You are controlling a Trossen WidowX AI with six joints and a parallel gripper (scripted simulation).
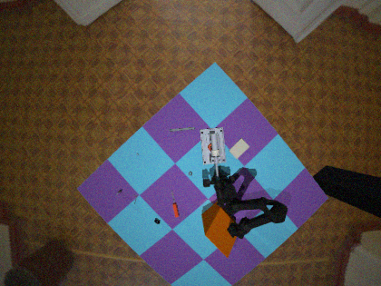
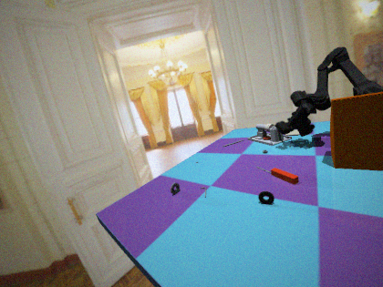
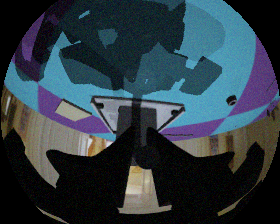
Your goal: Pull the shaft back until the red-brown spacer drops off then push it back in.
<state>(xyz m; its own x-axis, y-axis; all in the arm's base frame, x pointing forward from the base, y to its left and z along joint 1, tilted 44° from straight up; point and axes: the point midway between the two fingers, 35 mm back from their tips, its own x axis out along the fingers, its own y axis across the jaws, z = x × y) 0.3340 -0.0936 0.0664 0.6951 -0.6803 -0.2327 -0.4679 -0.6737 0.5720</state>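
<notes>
My gripper tip is now 4 cm short of the thin shaft, 2 cm to the left of it and 3 cm below it. The rest, counted from my gripper tip: card (1 cm ahead, 20 cm to the right, 5 cm below).
</notes>
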